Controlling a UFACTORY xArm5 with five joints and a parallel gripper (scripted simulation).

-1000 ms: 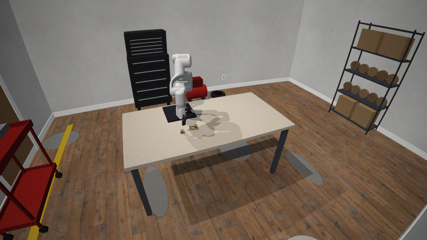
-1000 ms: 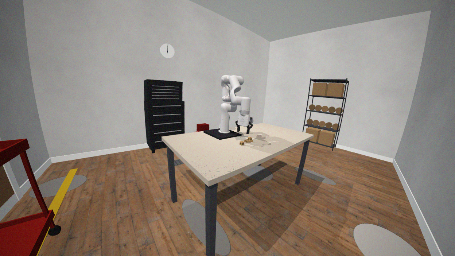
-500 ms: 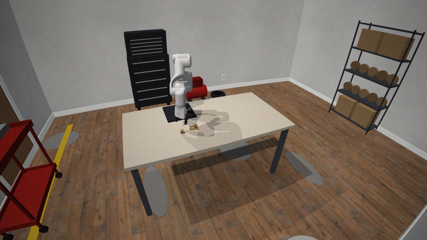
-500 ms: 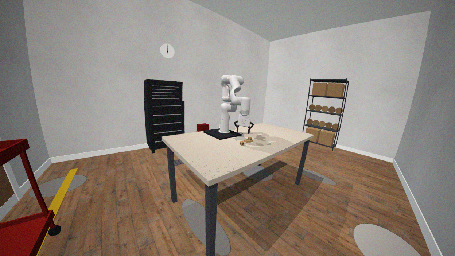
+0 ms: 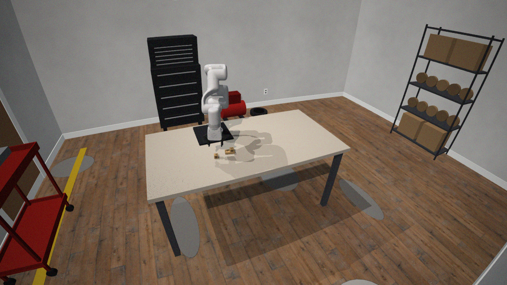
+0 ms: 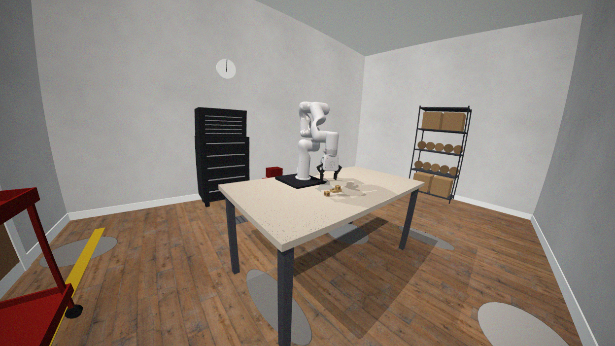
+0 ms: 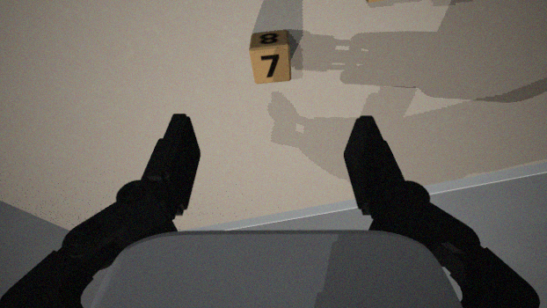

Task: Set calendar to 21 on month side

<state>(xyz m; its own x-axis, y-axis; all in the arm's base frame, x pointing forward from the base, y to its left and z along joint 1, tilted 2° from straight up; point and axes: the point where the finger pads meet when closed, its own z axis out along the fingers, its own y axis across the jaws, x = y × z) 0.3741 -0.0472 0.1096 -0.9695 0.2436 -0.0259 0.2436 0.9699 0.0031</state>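
Now: the wooden digit cube 10 cm below my hand. Round my hand: wooden tray 11 cm to the left, 11 cm below, 4 cm behind.
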